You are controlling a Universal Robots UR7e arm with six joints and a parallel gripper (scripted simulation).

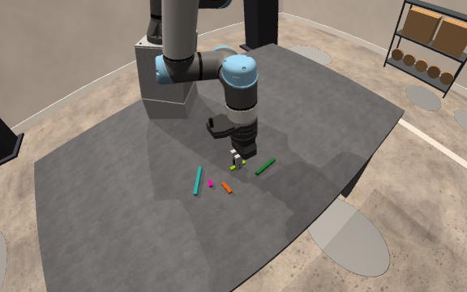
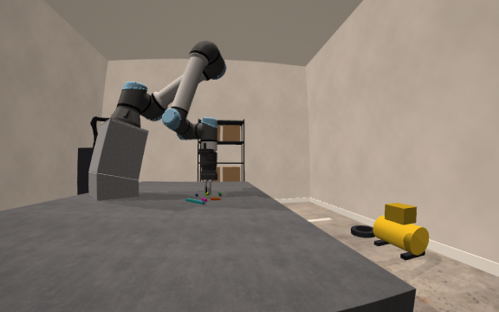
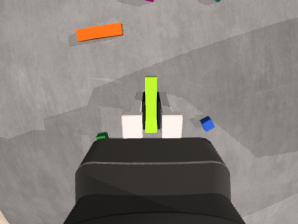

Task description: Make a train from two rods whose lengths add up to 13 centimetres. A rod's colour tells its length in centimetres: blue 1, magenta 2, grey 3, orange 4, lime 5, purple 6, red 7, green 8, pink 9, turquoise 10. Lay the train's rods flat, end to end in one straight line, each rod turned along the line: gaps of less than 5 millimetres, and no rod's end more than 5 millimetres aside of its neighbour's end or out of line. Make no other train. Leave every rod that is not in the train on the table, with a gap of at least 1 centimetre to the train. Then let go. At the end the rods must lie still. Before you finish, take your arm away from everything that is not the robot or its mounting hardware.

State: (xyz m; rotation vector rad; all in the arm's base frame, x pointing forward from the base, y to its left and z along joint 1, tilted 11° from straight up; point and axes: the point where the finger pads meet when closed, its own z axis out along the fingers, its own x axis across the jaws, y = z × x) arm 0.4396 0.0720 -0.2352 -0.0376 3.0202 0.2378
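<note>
My hand is 60 mm past the small blue rod, 20 mm to the right of it and 20 mm above it. From my hand the other things lie so: lime rod: 10 mm below; then green rod: 80 mm to the left, 40 mm ahead, 20 mm below; then orange rod: 60 mm to the right, 50 mm ahead, 20 mm below.
</note>
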